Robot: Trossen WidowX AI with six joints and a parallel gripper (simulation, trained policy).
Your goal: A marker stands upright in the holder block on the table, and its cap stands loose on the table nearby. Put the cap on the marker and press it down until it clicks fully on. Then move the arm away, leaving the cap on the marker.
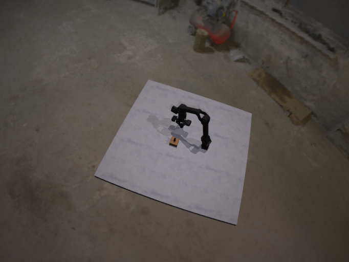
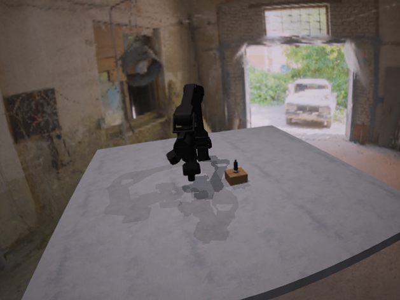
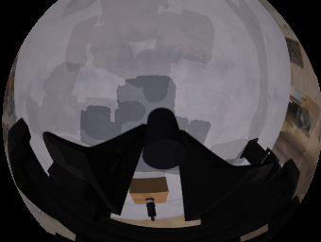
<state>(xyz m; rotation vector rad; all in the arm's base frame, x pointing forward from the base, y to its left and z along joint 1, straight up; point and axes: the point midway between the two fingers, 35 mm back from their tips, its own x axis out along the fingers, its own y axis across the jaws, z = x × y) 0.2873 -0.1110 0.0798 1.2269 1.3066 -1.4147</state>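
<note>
Now: the brown holder block 2 cm ahead of my gripper tip, 18 cm to the left of it and 3 cm below it. Round my gripper tip: black cap: 1 cm above.
</note>
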